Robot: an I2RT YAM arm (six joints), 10 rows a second.
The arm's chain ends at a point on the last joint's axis. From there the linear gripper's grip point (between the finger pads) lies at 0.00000 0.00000 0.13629 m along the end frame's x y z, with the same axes.
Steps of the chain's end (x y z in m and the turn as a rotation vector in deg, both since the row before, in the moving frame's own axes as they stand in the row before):
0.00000 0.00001 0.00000 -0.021 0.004 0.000
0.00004 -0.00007 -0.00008 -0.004 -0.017 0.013
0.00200 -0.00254 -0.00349 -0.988 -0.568 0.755
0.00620 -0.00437 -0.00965 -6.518 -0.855 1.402
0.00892 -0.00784 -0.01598 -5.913 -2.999 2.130
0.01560 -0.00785 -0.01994 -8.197 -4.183 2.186
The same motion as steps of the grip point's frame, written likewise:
0.00001 0.00006 0.00000 -0.021 0.004 0.000
0.00000 -0.00006 -0.00008 -0.004 -0.017 0.013
0.00063 -0.00020 -0.00352 -0.988 -0.568 0.755
0.00398 0.01107 -0.01055 -6.518 -0.855 1.402
0.00154 0.00606 -0.01689 -5.913 -2.999 2.130
0.00532 0.01137 -0.02169 -8.197 -4.183 2.186

